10 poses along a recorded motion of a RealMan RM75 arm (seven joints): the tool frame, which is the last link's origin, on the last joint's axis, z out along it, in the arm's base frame.
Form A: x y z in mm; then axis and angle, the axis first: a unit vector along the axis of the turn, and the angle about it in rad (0 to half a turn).
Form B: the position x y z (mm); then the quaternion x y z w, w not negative. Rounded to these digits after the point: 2 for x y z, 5 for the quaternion.
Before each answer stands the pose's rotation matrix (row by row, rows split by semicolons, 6 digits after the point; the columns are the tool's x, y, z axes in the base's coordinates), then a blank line. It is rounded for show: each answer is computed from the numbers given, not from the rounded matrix.
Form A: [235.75 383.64 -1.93 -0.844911 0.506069 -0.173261 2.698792]
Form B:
0.455345 -0.739691 0.495498; -0.888166 -0.416044 0.195113; 0.061825 -0.528928 -0.846412

[235.75 383.64 -1.93 -0.82429 0.49372 -0.16903 0.21960]
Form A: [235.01 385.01 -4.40 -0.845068 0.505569 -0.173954 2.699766]
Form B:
0.455730 -0.739072 0.496067; -0.887835 -0.417317 0.193898; 0.063713 -0.528790 -0.846358

[235.01 385.01 -4.40 -0.82453 0.49328 -0.16973 0.21912]
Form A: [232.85 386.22 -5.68 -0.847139 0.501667 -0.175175 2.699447]
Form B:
0.462441 -0.734141 0.497178; -0.884049 -0.424698 0.195165; 0.067871 -0.529782 -0.845414

[232.85 386.22 -5.68 -0.82652 0.48946 -0.17091 0.21928]
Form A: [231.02 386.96 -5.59 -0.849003 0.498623 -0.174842 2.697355]
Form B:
0.468710 -0.730433 0.496768; -0.880717 -0.429821 0.198977; 0.068182 -0.530774 -0.844766

[231.02 386.96 -5.59 -0.82815 0.48637 -0.17055 0.22030]
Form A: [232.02 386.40 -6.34 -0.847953 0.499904 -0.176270 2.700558]
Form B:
0.464936 -0.731983 0.498032; -0.882474 -0.428415 0.194166; 0.071238 -0.529775 -0.845141

[232.02 386.40 -6.34 -0.82742 0.48780 -0.17200 0.21873]
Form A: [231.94 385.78 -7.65 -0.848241 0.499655 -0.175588 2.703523]
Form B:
0.465513 -0.733152 0.495768; -0.882118 -0.429836 0.192635; 0.071868 -0.527000 -0.846821

[231.94 385.78 -7.65 -0.82797 0.48772 -0.17139 0.21729]
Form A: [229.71 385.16 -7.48 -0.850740 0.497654 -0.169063 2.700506]
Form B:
0.473956 -0.734049 0.486351; -0.878403 -0.432673 0.202983; 0.061432 -0.523417 -0.849859

[229.71 385.16 -7.48 -0.83013 0.48560 -0.16497 0.21876]
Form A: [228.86 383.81 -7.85 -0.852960 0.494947 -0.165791 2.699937]
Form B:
0.481225 -0.732966 0.480816; -0.874696 -0.437606 0.208345; 0.057698 -0.520828 -0.851709

[228.86 383.81 -7.85 -0.83225 0.48293 -0.16177 0.21904]
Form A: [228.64 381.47 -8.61 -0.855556 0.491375 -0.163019 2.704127]
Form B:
0.489192 -0.732145 0.473978; -0.870270 -0.445667 0.209789; 0.057641 -0.515115 -0.855181

[228.64 381.47 -8.61 -0.83517 0.47967 -0.15913 0.21699]
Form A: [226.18 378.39 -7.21 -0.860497 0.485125 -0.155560 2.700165]
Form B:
0.505789 -0.728421 0.462147; -0.861341 -0.456010 0.223933; 0.047626 -0.511329 -0.858064

[226.18 378.39 -7.21 -0.83962 0.47336 -0.15179 0.21893]
